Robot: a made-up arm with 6 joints. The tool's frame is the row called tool. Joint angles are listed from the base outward.
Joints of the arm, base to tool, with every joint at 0 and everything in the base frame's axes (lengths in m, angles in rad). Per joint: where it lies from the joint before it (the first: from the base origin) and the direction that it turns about. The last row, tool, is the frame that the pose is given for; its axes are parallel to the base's.
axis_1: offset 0.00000 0.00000 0.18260 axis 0 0 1
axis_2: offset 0.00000 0.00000 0.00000 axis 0 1 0
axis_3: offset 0.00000 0.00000 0.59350 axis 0 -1 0
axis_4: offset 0.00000 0.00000 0.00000 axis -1 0 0
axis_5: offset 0.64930 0.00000 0.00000 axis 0 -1 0
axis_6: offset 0.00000 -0.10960 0.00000 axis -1 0 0
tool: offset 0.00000 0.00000 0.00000
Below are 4 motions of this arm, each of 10 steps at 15 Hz.
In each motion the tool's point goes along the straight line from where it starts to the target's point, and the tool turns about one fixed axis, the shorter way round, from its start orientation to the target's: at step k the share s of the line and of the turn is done. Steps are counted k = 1, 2, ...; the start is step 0. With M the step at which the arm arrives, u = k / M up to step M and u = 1 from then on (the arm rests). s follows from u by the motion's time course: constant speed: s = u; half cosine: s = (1 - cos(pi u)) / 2; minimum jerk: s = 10 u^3 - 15 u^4 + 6 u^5.
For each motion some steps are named. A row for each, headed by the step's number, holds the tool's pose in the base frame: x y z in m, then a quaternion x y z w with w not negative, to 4 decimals.
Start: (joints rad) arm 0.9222 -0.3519 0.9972 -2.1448 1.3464 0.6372
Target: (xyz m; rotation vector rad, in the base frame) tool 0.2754 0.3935 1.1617 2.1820 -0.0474 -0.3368
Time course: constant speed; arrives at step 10
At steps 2, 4, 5, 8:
2: 0.0307 0.1253 1.3147 0.9106 -0.0362 0.0025 0.4118
4: 0.0918 0.1924 1.2764 0.9054 -0.0320 -0.0323 0.4222
5: 0.1224 0.2259 1.2573 0.9023 -0.0299 -0.0497 0.4272
8: 0.2142 0.3265 1.1999 0.8913 -0.0235 -0.1017 0.4412

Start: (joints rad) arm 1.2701 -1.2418 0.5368 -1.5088 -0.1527 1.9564
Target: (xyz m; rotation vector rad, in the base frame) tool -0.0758 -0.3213 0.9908 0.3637 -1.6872 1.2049
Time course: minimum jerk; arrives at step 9
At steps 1, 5, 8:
1: -0.1668 -0.5614 1.0318 0.2917 -0.7314 0.2604 0.5587
5: -0.1123 -0.4177 1.0072 0.2091 -0.7174 0.4060 0.5260
8: -0.0769 -0.3241 0.9913 0.1518 -0.6970 0.4947 0.4964

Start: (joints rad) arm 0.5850 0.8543 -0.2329 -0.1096 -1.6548 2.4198
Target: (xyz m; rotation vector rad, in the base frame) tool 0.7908 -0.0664 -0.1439 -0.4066 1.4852 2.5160
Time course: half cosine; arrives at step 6
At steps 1, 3, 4, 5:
1: 0.6838 0.2915 -0.0171 0.2483 -0.2861 -0.9156 0.1352
3: 0.7335 0.1254 -0.0760 0.1996 -0.3917 -0.8977 0.0283
4: 0.7621 0.0295 -0.1099 -0.1691 0.4483 0.8771 0.0338
5: 0.7831 -0.0407 -0.1348 -0.1459 0.4874 0.8572 0.0792

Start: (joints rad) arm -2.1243 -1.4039 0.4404 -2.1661 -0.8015 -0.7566
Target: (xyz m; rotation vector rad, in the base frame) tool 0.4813 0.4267 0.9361 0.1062 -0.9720 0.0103
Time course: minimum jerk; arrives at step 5
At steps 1, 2, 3, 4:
1: 0.4105 0.5338 0.9312 0.2466 -0.2717 0.1605 0.9163
2: 0.4300 0.5043 0.9325 0.1944 -0.3292 0.1186 0.9164
3: 0.4575 0.4628 0.9344 0.1185 -0.4055 0.0582 0.9045
4: 0.4769 0.4333 0.9358 0.0634 -0.4561 0.0147 0.8876

